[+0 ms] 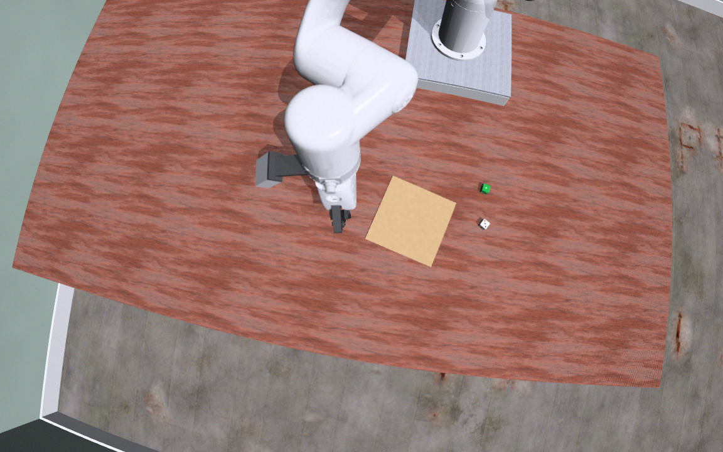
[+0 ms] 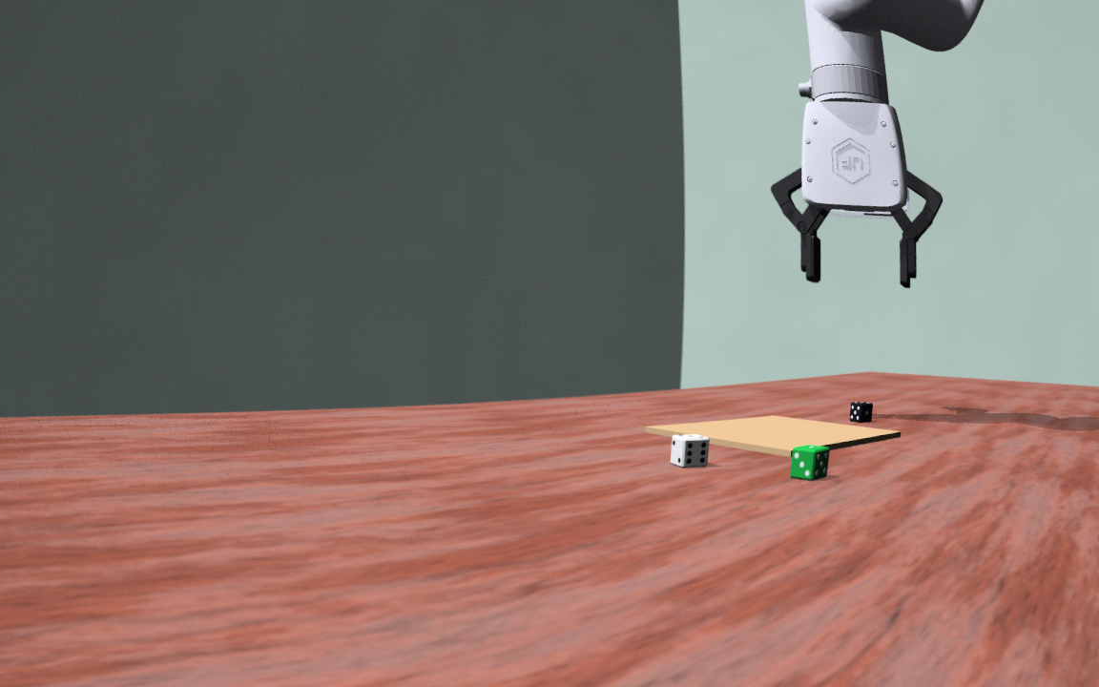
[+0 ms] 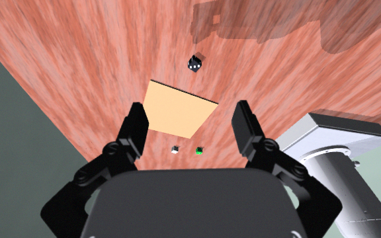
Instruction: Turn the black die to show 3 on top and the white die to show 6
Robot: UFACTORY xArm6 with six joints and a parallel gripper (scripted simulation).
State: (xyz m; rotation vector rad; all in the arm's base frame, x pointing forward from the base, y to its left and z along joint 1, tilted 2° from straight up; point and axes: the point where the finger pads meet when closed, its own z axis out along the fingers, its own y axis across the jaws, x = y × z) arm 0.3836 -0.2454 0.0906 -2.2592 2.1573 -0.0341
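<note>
Now: hand 120 mm above the black die, 10 mm to the right of it and 10 mm past it. Round my hand: green die: 290 mm to the left, 120 mm below, 40 mm behind; then white die: 280 mm to the left, 120 mm below, 30 mm ahead; then tan mat: 130 mm to the left, 120 mm below, 30 mm ahead.
</note>
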